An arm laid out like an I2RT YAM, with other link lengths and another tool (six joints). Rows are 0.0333 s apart.
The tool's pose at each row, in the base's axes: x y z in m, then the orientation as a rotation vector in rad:
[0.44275 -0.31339 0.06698 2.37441 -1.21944 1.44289]
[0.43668 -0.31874 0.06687 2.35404 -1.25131 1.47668]
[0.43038 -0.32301 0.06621 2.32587 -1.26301 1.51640]
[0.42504 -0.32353 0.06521 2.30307 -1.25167 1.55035]
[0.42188 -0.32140 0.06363 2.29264 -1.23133 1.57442]
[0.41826 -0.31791 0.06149 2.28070 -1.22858 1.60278]
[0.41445 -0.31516 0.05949 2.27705 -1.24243 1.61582]
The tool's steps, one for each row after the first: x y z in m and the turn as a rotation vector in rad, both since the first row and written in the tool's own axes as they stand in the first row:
[0.00162 0.00774 -0.00170 0.00832 0.01736 0.02899]
[0.00213 0.01508 -0.00376 0.01617 0.04498 0.04500]
[0.00043 0.01935 -0.00670 0.02414 0.07188 0.04420]
[-0.00275 0.02053 -0.00904 0.03361 0.08979 0.03565]
[-0.00726 0.02128 -0.01204 0.04504 0.10620 0.04051]
[-0.01128 0.02261 -0.01489 0.05131 0.10941 0.05339]

